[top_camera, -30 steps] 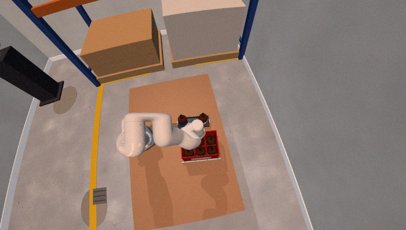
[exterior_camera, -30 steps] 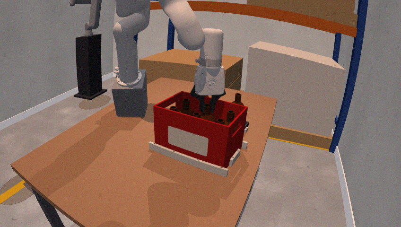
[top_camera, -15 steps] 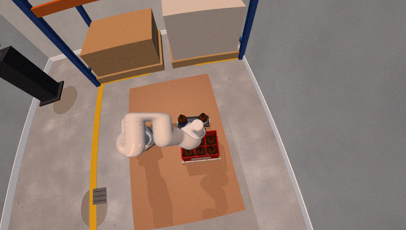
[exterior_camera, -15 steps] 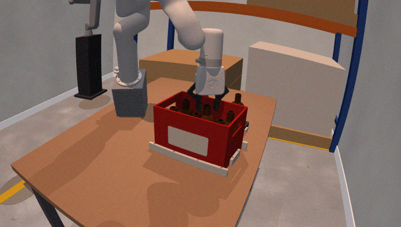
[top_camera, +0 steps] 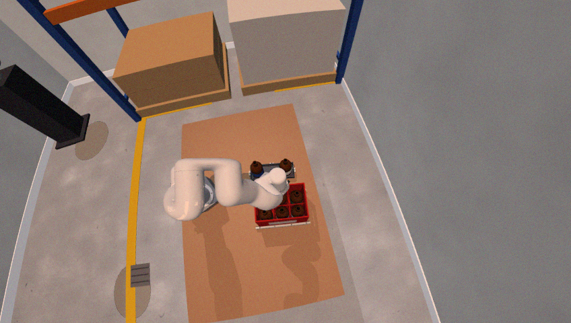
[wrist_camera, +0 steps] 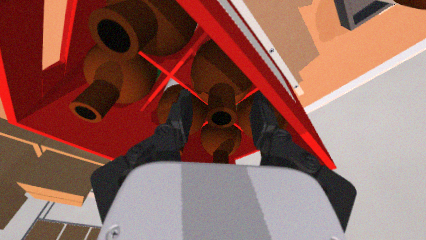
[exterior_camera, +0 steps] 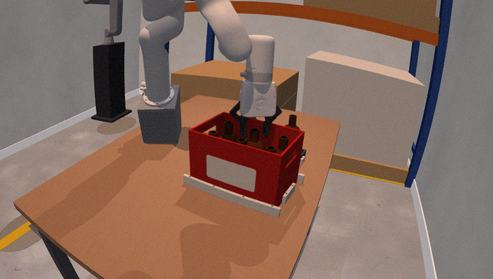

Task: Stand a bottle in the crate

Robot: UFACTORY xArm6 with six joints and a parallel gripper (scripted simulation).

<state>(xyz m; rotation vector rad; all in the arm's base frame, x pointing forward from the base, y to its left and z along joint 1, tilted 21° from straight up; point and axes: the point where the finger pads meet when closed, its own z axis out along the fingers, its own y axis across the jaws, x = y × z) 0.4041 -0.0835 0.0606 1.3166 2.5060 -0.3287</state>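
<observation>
Now: the red crate 8 cm below my hand, 4 cm to the right of it and 1 cm behind it. The rest, counted from my hand: grey tray: 20 cm to the left, 15 cm below.
</observation>
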